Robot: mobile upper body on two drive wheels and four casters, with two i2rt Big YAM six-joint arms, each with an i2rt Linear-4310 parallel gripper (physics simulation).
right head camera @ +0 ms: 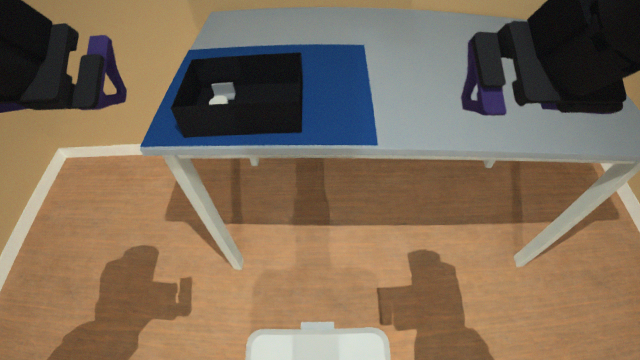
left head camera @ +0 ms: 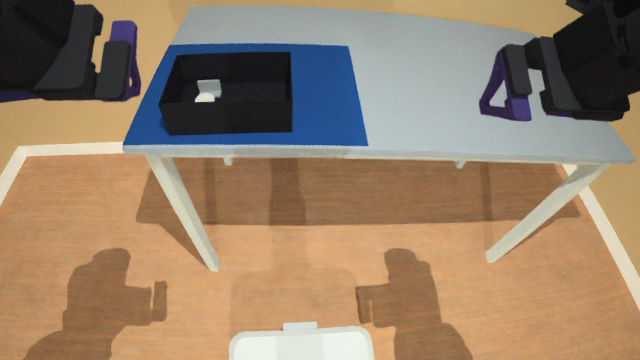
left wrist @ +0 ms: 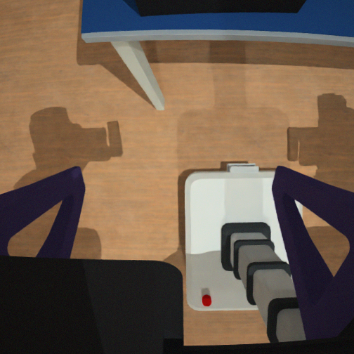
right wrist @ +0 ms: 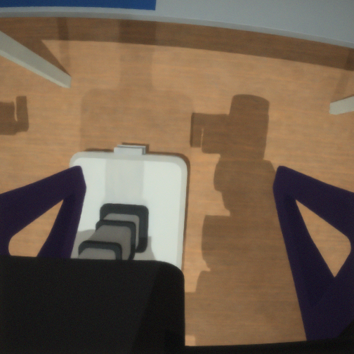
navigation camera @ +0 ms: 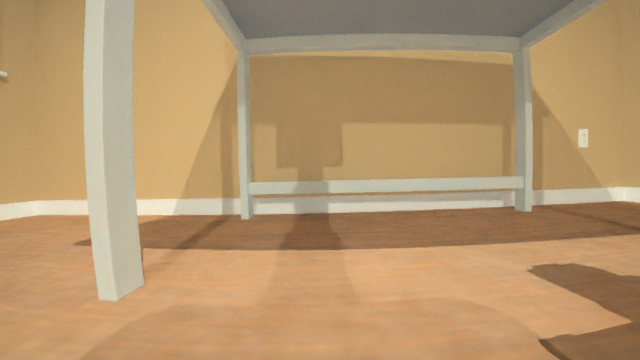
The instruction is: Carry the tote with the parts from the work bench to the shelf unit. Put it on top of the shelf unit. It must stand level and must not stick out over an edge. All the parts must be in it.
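Places are measured from the left arm's base along level axes (x ahead, y left, z up), in millimetres.
Where they show: left gripper, fingertip midpoint: (right head camera: 87, 97) (left head camera: 94, 89); right gripper, fingertip midpoint: (right head camera: 504, 102) (left head camera: 514, 108).
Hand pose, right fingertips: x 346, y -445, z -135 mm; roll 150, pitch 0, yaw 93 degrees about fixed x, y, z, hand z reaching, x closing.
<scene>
Each offset is from my right fingertips to the top centre of the thing. "spot": to the spot under its first point. Level surfaces: height alone.
The black tote @(dx +408, dy +390, dz -259 mm) (left head camera: 227, 118) (right head camera: 242, 120) (left wrist: 220, 6) stands level on the blue mat at the left part of the work bench @(dz -361 mm) (left head camera: 425, 100) (right head camera: 415, 100) (right wrist: 240, 11). Inside it show an upright pale angled part @(dx +455, dy +458, dz -316 mm) (left head camera: 210, 87) (right head camera: 224, 90) and a white rounded part @(dx +407, dy +462, dz -332 mm) (left head camera: 204, 98) (right head camera: 218, 100); its front wall hides some of the inside. My left gripper (left wrist: 178, 176) is open and empty, left of the tote in the head views. My right gripper (right wrist: 179, 176) is open and empty, far to the right of the tote. The shelf unit does not show.
The blue mat @(dz -359 mm) (left head camera: 325, 100) (right head camera: 337, 100) reaches the bench's front edge. A bench leg (left head camera: 185, 215) (right head camera: 207, 215) (navigation camera: 112, 150) stands at the front left, another leg @(spot: dx +260, dy -795, dz -752 mm) (left head camera: 547, 212) (right head camera: 575, 215) at the front right. My white base (left wrist: 210, 200) (right wrist: 165, 200) is in front of the bench. Walls stand behind it.
</scene>
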